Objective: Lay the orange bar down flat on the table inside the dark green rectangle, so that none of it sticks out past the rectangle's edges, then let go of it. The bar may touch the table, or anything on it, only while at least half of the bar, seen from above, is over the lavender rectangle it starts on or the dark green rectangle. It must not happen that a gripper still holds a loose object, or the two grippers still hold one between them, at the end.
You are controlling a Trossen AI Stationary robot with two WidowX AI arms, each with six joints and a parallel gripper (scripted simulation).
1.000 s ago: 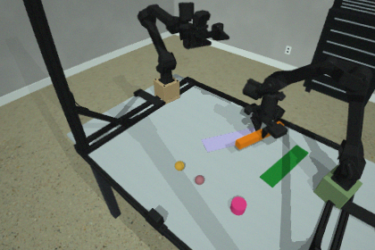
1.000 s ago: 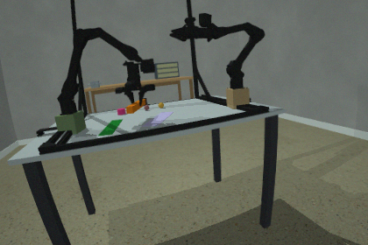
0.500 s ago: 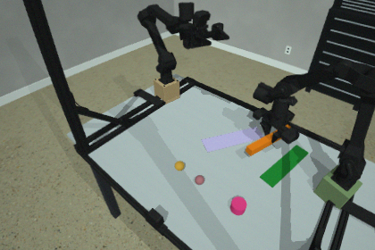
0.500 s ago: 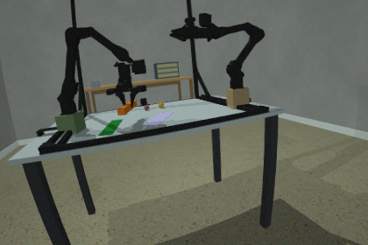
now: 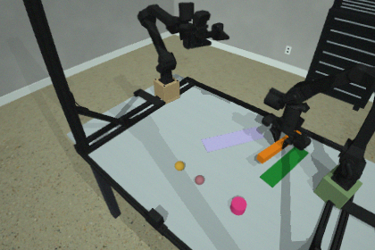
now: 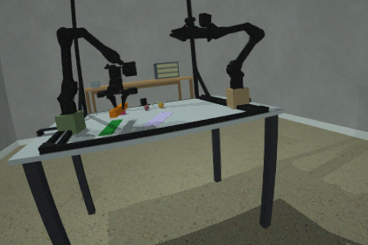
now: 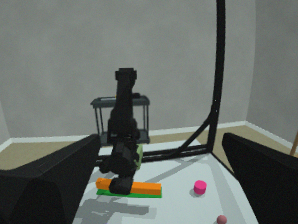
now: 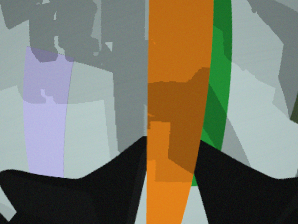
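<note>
The dark green rectangle is 11 cm below my right hand and 5 cm to the right of it. From my right hand the other things lie so: lavender rectangle: 19 cm to the left, 11 cm below, 2 cm behind; pink cylinder: 29 cm behind, 9 cm below, 1 cm to the right; orange bar: 3 cm below.
</note>
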